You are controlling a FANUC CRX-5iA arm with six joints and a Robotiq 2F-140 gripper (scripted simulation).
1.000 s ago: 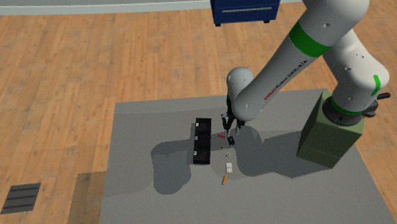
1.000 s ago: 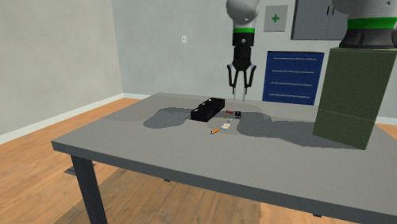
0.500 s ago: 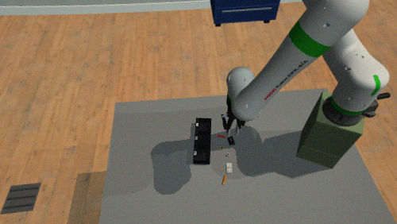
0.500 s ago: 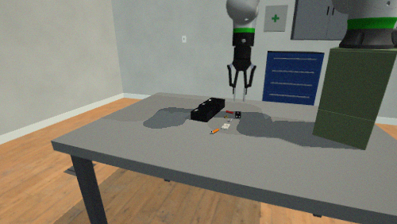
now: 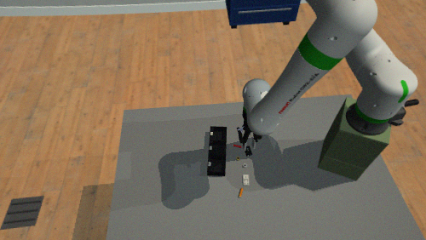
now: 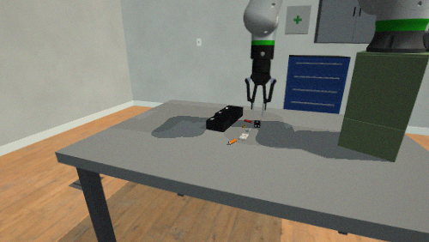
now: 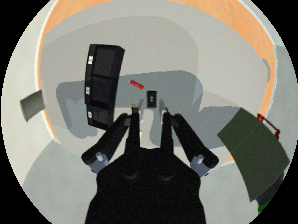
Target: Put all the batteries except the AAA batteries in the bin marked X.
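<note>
My gripper is now 1 cm to the right of the black block battery and 7 cm above it. The rest, counted from my hand: tiny round thing (6 cm ahead, 3 cm to the left, 7 cm below); grey cell (4 cm ahead, 7 cm to the left, 7 cm below); thin red battery (4 cm ahead, 4 cm to the right, 7 cm below).
</note>
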